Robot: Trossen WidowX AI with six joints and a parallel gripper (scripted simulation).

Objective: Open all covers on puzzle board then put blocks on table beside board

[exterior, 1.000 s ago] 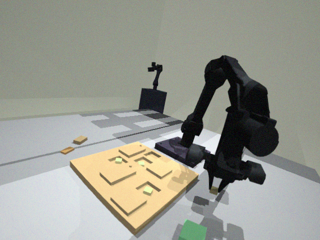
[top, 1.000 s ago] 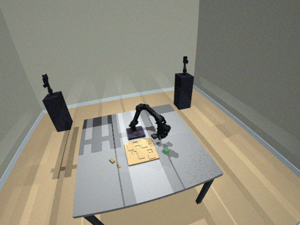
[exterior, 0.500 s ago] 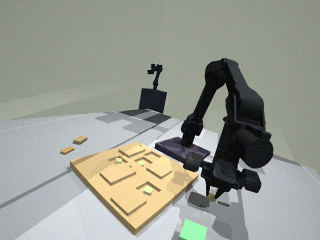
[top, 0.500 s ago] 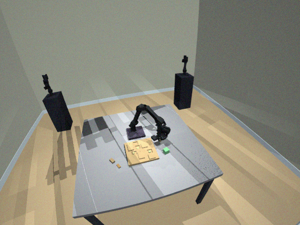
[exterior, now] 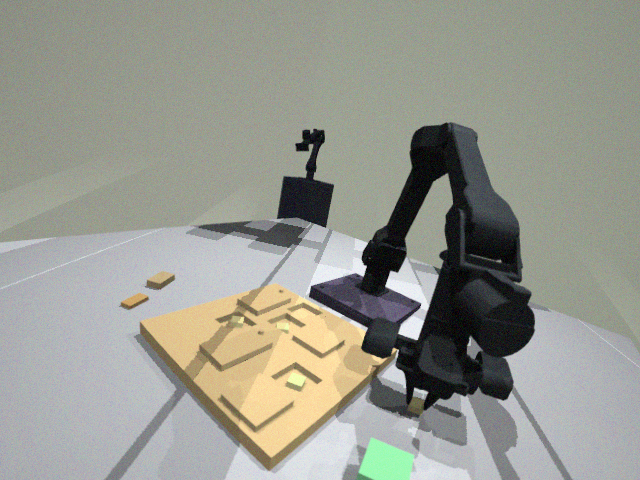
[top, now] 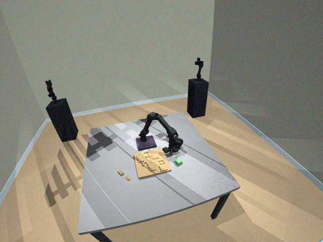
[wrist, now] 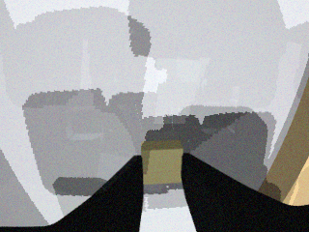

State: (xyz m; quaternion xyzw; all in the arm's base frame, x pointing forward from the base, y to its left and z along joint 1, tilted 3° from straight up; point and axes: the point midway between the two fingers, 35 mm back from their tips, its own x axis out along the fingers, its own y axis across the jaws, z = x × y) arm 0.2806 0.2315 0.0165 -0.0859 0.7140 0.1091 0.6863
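The green cube lies 15 cm ahead of my gripper tip, 2 cm to the left of it and 2 cm above it.
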